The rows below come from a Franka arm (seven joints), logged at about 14 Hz.
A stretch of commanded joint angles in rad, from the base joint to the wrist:
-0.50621, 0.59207, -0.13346, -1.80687, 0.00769, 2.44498, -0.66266
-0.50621, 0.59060, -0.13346, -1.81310, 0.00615, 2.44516, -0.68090
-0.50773, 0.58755, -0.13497, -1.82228, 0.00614, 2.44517, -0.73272
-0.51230, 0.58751, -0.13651, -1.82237, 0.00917, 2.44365, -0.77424
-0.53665, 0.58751, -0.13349, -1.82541, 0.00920, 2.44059, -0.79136
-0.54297, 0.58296, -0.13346, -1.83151, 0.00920, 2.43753, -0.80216
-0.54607, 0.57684, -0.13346, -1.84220, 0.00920, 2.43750, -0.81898
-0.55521, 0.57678, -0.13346, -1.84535, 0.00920, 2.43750, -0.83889
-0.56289, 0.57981, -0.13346, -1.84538, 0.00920, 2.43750, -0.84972
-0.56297, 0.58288, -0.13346, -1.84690, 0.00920, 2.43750, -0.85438
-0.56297, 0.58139, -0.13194, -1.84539, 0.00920, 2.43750, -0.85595
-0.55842, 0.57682, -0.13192, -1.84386, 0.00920, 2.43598, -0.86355
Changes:
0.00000, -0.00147, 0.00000, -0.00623, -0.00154, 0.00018, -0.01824
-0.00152, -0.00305, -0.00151, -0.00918, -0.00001, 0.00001, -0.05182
-0.00457, -0.00004, -0.00154, -0.00009, 0.00303, -0.00152, -0.04152
-0.02435, 0.00000, 0.00302, -0.00304, 0.00003, -0.00306, -0.01712
-0.00632, -0.00455, 0.00003, -0.00610, 0.00000, -0.00306, -0.01080
-0.00310, -0.00612, 0.00000, -0.01069, 0.00000, -0.00003, -0.01682
-0.00914, -0.00006, 0.00000, -0.00315, 0.00000, 0.00000, -0.01991
-0.00768, 0.00303, 0.00000, -0.00003, 0.00000, 0.00000, -0.01083
-0.00008, 0.00307, 0.00000, -0.00152, 0.00000, 0.00000, -0.00466
0.00000, -0.00149, 0.00152, 0.00151, 0.00000, 0.00000, -0.00157
0.00455, -0.00457, 0.00002, 0.00153, 0.00000, -0.00152, -0.00760

